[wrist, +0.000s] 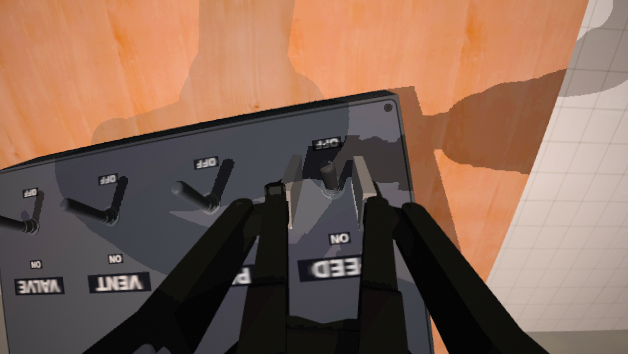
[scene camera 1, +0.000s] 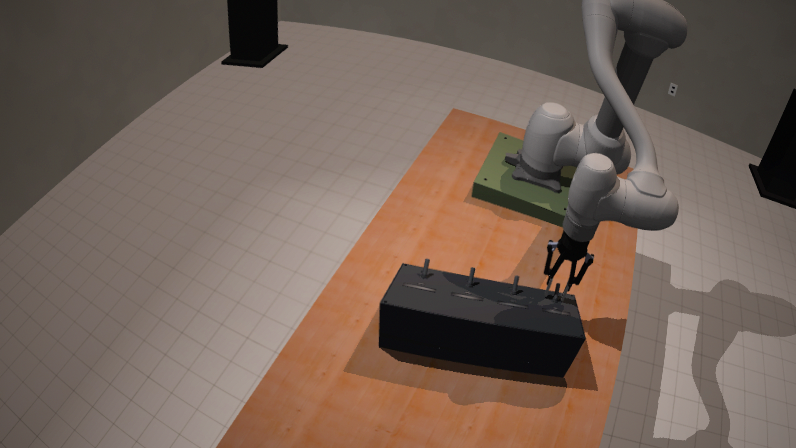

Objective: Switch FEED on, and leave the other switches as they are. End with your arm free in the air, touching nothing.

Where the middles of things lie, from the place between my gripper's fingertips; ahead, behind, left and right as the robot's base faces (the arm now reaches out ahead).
Labels:
Right now my hand is 100 mm short of the dark switch box [scene camera 1: 440, 315], 170 mm to the left of it and 20 mm above it.

